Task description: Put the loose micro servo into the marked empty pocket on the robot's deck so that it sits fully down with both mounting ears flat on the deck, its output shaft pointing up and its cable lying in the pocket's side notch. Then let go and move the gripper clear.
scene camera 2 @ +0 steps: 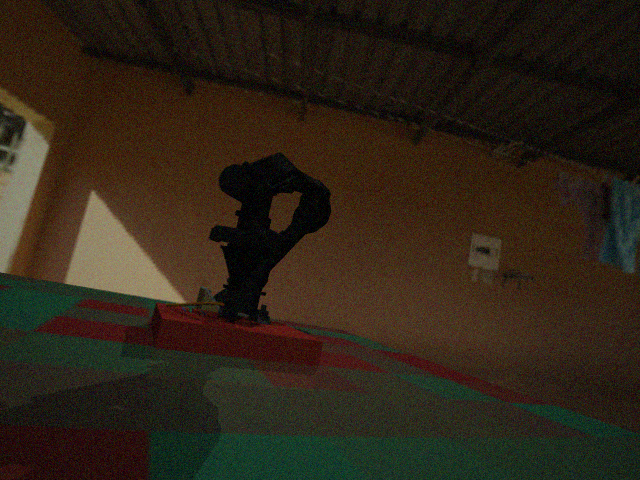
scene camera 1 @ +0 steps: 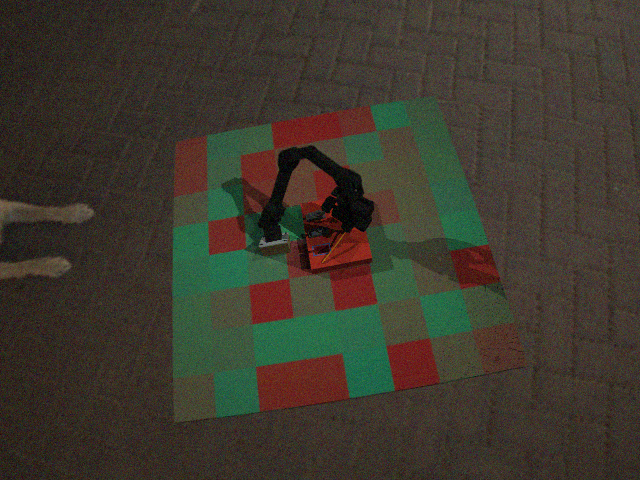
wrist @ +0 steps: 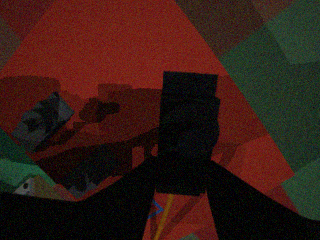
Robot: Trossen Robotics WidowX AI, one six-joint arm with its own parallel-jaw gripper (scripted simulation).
I see my gripper (scene camera 2: 237,286), a micro servo (scene camera 2: 244,298) and a red deck (scene camera 2: 173,329).
My gripper shows as well in the wrist view (wrist: 181,164). The red deck also shows in scene camera 1 (scene camera 1: 353,249) and in the wrist view (wrist: 109,68).
